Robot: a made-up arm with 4 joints. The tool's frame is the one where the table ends. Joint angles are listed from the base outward.
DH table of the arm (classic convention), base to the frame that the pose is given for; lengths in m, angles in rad. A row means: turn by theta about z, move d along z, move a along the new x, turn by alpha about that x. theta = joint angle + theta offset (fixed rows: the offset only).
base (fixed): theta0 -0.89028  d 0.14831  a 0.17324  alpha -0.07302
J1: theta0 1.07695  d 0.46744  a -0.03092  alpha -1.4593
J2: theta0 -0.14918  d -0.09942  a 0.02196  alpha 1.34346
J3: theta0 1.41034  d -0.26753  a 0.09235  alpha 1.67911
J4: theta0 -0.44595  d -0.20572  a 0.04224  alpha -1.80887
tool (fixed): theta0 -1.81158  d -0.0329  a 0  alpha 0
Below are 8 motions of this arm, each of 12 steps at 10 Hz.
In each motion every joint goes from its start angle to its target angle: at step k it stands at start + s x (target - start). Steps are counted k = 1, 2, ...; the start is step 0. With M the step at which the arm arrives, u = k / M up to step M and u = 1 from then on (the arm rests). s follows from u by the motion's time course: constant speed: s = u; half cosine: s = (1 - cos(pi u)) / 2; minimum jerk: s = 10 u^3 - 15 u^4 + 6 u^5.
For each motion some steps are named. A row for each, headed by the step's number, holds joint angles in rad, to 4 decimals.
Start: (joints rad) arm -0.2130 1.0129 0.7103 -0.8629
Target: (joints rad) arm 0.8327 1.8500 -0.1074 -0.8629
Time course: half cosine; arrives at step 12
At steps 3, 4, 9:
3: -0.0599 1.1355 0.5906 -0.8629
4: 0.0484 1.2222 0.5059 -0.8629
9: 0.6796 1.7274 0.0123 -0.8629

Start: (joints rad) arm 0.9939 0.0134 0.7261 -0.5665
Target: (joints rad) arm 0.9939 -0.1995 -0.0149 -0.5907
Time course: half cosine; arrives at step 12
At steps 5, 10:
5: 0.9939 -0.0655 0.4515 -0.5755
10: 0.9939 -0.1852 0.0347 -0.5891

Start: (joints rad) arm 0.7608 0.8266 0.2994 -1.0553
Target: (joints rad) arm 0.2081 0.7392 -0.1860 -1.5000
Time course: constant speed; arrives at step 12
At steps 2, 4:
2: 0.6687 0.8120 0.2185 -1.1294
4: 0.5766 0.7975 0.1376 -1.2035

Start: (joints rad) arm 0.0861 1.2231 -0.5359 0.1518
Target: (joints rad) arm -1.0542 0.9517 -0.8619 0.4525
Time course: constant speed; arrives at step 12
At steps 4, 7, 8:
4: -0.2940 1.1326 -0.6446 0.2520
7: -0.5791 1.0648 -0.7261 0.3272
8: -0.6741 1.0422 -0.7532 0.3523

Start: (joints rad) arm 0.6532 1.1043 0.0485 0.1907
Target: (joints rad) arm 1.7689 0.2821 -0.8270 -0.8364
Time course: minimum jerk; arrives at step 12
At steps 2, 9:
2: 0.6928 1.0751 0.0174 0.1542
9: 1.6534 0.3672 -0.7364 -0.7301

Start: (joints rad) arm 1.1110 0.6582 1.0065 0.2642
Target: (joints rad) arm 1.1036 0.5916 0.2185 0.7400
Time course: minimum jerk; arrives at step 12
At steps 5, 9, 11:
5: 1.1084 0.6351 0.7334 0.4291
9: 1.1044 0.5985 0.3001 0.6907
11: 1.1036 0.5919 0.2225 0.7376

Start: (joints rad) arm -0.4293 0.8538 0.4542 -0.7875
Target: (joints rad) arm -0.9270 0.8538 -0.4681 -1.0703
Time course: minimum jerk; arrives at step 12
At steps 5, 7, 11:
5: -0.6018 0.8538 0.1345 -0.8855
7: -0.7545 0.8538 -0.1484 -0.9723
11: -0.9245 0.8538 -0.4634 -1.0689

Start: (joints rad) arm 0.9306 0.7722 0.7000 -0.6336
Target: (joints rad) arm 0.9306 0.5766 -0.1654 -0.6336
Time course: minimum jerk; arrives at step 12
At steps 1, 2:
1: 0.9306 0.7712 0.6956 -0.6336
2: 0.9306 0.7653 0.6693 -0.6336

